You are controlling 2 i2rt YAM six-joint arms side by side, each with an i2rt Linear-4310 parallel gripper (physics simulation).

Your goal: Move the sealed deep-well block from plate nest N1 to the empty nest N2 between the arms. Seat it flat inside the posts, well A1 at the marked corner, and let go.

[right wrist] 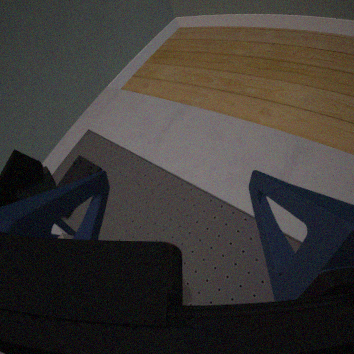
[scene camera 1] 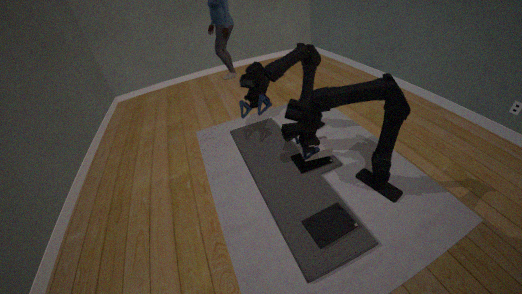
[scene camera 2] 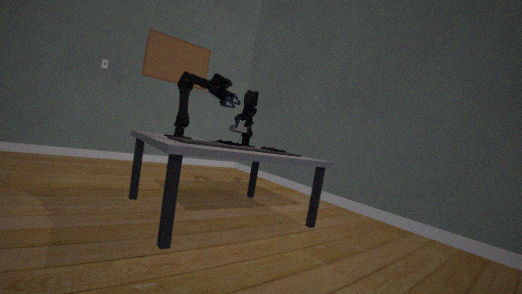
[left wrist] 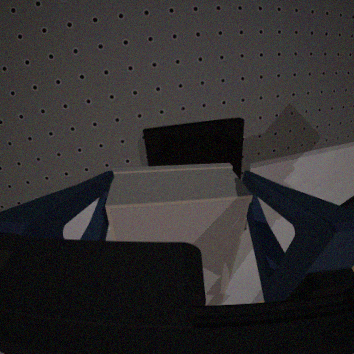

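Pixels of known places: left gripper, between the fingertips: (scene camera 1: pixel 301 151) (scene camera 2: pixel 241 129) (left wrist: pixel 178 178); right gripper, between the fingertips: (right wrist: pixel 178 178) (scene camera 1: pixel 250 116) (scene camera 2: pixel 237 105); left arm's base, origin of its link: (scene camera 1: pixel 378 185).
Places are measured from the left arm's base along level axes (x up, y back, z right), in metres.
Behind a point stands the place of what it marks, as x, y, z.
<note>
My left gripper (scene camera 1: pixel 308 149) @(0.130, -0.188, 0.279) (scene camera 2: pixel 243 127) @(0.130, -0.188, 0.279) (left wrist: pixel 178 178) @(0.130, -0.188, 0.279) is shut on the pale deep-well block (scene camera 2: pixel 236 128) @(0.131, -0.171, 0.315) (left wrist: pixel 175 217) @(0.154, -0.179, 0.268), with one blue finger on each side. The block hangs above the board near nest N2. Nest N2 (scene camera 1: pixel 311 165) @(0.025, -0.141, 0.266) (scene camera 2: pixel 228 142) @(0.026, -0.170, 0.370) (left wrist: pixel 195 142) @(0.025, -0.165, 0.316) is a black plate below the gripper; in the left wrist view the block hides its near part. Nest N1 (scene camera 1: pixel 329 226) @(0.025, -0.313, 0.003) (scene camera 2: pixel 273 149) @(0.024, -0.351, 0.077) is bare, at the lower part of scene camera 1. My right gripper (scene camera 1: pixel 253 112) @(0.269, -0.298, 0.470) (scene camera 2: pixel 234 103) @(0.269, -0.298, 0.470) (right wrist: pixel 178 178) @(0.269, -0.298, 0.470) is open and empty, high above the board's far end. The well A1 mark is too small to tell.
The dark perforated board (scene camera 1: pixel 265 170) @(0.013, -0.310, 0.395) (left wrist: pixel 75 65) @(0.013, -0.290, 0.233) (right wrist: pixel 210 250) @(0.013, -0.272, 0.441) lies on the pale table (scene camera 1: pixel 220 200) @(0.000, -0.557, 0.391) (scene camera 2: pixel 200 149) @(-0.006, -0.471, 0.846) (right wrist: pixel 200 130) @(0.000, -0.535, 0.322). Part of the left arm (right wrist: pixel 20 172) @(0.281, -0.261, 0.297) shows at the left edge of the right wrist view. A person (scene camera 1: pixel 222 35) stands behind the table.
</note>
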